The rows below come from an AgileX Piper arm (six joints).
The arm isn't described. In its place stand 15 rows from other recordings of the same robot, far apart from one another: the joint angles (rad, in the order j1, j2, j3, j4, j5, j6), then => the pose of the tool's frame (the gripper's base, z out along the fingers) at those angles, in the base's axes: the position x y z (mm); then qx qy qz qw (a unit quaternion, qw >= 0).
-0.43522 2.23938 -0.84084 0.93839 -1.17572 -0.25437 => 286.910 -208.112 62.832 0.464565 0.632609 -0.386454 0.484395
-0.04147 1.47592 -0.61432 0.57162 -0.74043 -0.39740 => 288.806 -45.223 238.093 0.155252 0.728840 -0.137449 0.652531
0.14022 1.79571 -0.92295 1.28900 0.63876 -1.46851 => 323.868 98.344 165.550 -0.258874 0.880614 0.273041 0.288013
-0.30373 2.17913 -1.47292 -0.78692 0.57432 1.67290 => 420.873 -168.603 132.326 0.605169 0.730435 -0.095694 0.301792
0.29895 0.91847 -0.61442 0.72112 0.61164 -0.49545 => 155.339 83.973 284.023 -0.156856 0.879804 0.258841 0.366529
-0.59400 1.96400 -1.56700 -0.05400 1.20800 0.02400 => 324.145 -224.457 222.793 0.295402 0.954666 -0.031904 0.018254
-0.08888 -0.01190 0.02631 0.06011 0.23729 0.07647 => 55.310 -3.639 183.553 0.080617 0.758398 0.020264 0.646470
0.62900 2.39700 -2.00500 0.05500 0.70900 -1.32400 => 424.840 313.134 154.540 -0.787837 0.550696 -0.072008 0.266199
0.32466 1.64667 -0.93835 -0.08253 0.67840 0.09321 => 286.891 91.592 186.104 -0.142443 0.980080 -0.001317 0.138392
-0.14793 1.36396 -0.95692 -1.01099 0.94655 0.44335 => 250.813 -100.634 295.400 0.041333 0.891452 -0.407065 0.194685
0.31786 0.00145 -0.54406 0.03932 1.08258 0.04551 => -11.303 -0.393 287.724 -0.116445 0.839579 0.115096 0.517978
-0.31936 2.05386 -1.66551 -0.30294 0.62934 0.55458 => 437.847 -161.617 231.125 0.317513 0.887323 -0.085340 0.323358
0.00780 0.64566 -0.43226 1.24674 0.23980 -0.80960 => 135.867 21.549 296.068 0.090805 0.768373 0.221492 0.593548
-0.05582 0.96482 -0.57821 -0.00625 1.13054 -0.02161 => 129.518 -7.753 234.063 0.015932 0.997390 -0.005635 0.070201
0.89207 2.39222 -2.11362 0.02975 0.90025 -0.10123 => 328.177 410.264 180.256 -0.457360 0.856940 0.103864 0.213749
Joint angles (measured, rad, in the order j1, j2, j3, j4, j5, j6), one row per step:
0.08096 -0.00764 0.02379 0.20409 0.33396 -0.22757
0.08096 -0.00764 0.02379 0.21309 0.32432 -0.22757
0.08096 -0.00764 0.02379 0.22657 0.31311 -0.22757
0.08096 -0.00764 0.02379 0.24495 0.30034 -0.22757
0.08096 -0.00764 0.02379 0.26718 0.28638 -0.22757
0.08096 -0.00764 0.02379 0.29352 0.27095 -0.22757
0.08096 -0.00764 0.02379 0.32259 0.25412 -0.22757
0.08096 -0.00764 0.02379 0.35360 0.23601 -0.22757
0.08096 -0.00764 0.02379 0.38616 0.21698 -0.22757
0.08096 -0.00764 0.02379 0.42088 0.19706 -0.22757
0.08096 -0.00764 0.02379 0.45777 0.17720 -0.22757
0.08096 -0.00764 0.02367 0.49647 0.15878 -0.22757
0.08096 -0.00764 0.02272 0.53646 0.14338 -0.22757
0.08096 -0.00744 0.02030 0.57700 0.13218 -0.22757
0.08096 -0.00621 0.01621 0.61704 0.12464 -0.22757
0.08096 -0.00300 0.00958 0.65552 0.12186 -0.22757
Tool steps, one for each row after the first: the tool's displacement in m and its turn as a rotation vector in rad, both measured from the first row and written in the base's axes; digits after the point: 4 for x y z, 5 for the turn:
0.0002 0.0001 0.0009 0.00985 -0.00866 -0.00135
0.0004 0.0003 0.0019 0.02431 -0.01846 -0.00285
0.0007 0.0005 0.0032 0.04380 -0.02933 -0.00457
0.0009 0.0008 0.0045 0.06724 -0.04097 -0.00660
0.0012 0.0011 0.0060 0.09492 -0.05359 -0.00914
0.0015 0.0013 0.0076 0.12546 -0.06721 -0.01233
0.0017 0.0015 0.0094 0.15806 -0.08174 -0.01631
0.0020 0.0015 0.0112 0.19228 -0.09684 -0.02107
0.0022 0.0014 0.0131 0.22874 -0.11240 -0.02670
0.0024 0.0012 0.0150 0.26733 -0.12745 -0.03297
0.0026 0.0010 0.0168 0.30758 -0.14084 -0.03946
0.0027 0.0008 0.0186 0.34889 -0.15182 -0.04541
0.0027 0.0007 0.0206 0.39050 -0.15986 -0.05007
0.0027 0.0007 0.0227 0.43133 -0.16501 -0.05344
0.0026 0.0009 0.0253 0.47025 -0.16637 -0.05481

